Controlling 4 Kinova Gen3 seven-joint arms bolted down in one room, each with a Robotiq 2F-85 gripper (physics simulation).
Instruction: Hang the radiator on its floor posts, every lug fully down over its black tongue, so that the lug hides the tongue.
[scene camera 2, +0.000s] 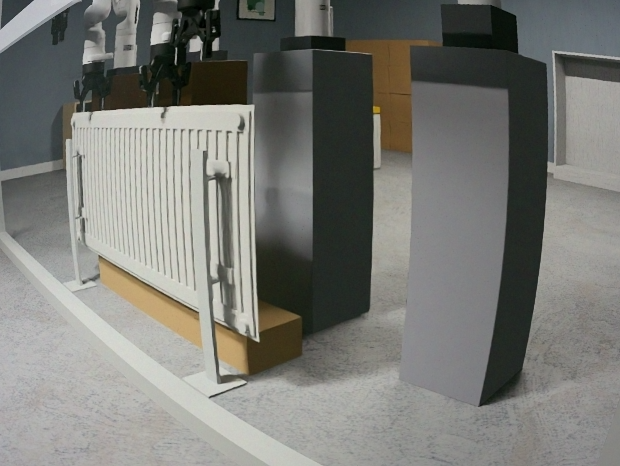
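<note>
The white ribbed radiator (135, 190) stands upright behind two pale floor posts, the near post (202, 225) and the far post (73, 215). Its upper near lug (219, 167) and lower near lug (225, 274) sit beside the near post. Dark thin parts show between lugs and post, but how far each lug is down over its tongue cannot be told. The left gripper (92, 100) and the middle gripper (163, 99) are open, pointing down just above the radiator's top edge. A third gripper (197, 42) hangs higher to their right and looks open. A far gripper (58, 36) at upper left is too small to judge.
A long tan block (274, 340) lies under the radiator. A dark grey pedestal (342, 190) stands behind its near end, and a lighter grey pedestal (456, 225) stands further right. A white rail (100, 330) crosses the foreground. Brown boxes (400, 75) stand at the back.
</note>
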